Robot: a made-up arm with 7 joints. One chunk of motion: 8 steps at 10 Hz.
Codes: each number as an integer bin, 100 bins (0 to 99) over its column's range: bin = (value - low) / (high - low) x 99, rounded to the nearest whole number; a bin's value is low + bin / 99 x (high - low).
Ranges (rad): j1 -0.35..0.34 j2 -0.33..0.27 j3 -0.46..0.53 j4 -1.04..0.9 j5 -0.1..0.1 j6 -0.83..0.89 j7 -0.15..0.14
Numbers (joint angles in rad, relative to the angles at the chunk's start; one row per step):
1: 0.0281 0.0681 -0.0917 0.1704 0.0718 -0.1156 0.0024
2: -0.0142 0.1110 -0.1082 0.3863 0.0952 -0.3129 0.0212
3: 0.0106 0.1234 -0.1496 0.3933 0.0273 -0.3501 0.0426
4: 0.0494 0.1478 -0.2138 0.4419 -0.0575 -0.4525 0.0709
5: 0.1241 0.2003 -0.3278 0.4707 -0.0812 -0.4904 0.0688
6: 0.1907 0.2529 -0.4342 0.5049 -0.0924 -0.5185 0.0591
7: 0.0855 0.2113 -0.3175 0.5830 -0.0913 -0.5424 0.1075
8: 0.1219 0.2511 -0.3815 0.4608 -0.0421 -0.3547 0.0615
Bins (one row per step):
1: 54 66 37 62 85 41 52
2: 48 73 35 73 97 30 58
3: 52 75 31 73 63 28 66
4: 57 79 25 76 21 22 75
5: 68 87 13 77 9 20 75
6: 78 96 3 79 4 18 71
7: 62 89 14 83 4 17 88
8: 68 96 8 77 29 27 72

